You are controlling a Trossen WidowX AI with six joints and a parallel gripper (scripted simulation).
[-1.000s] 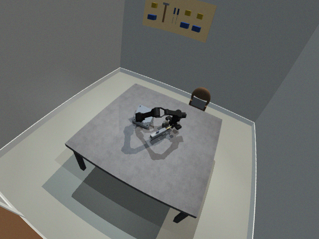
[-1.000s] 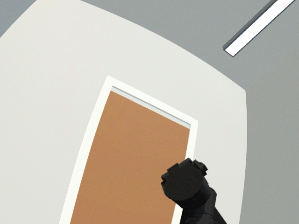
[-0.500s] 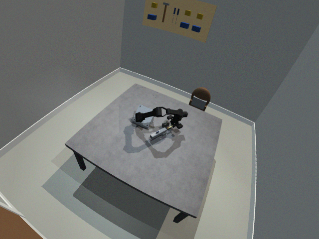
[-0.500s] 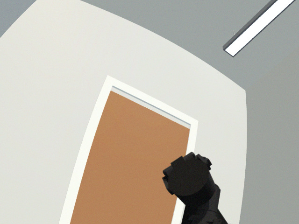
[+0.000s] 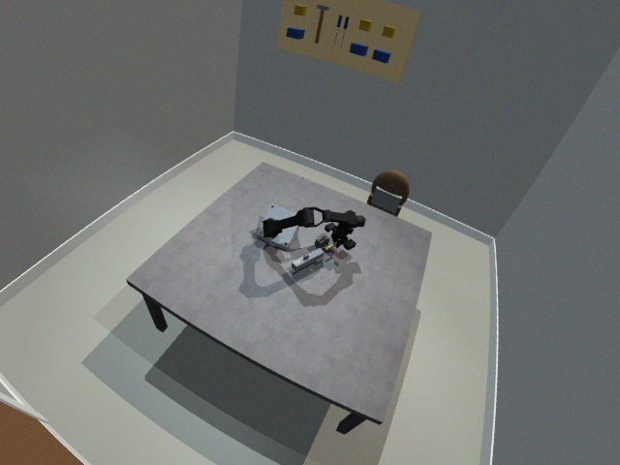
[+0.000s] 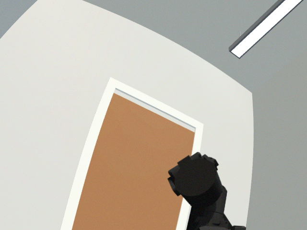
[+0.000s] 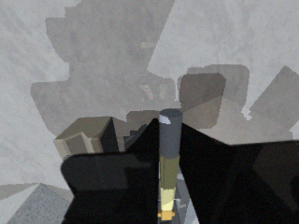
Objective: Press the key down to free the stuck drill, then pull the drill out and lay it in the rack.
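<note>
Now: gripper tip 4 cm to the left of the drill, 3 cm below it and 1 cm past it. Also, from my gripper tip: grey fixture block: 19 cm to the right, 6 cm behind, 2 cm above; then rack: 8 cm behind, 1 cm to the right; then blue key: 22 cm to the right, 7 cm behind, 3 cm above.
</note>
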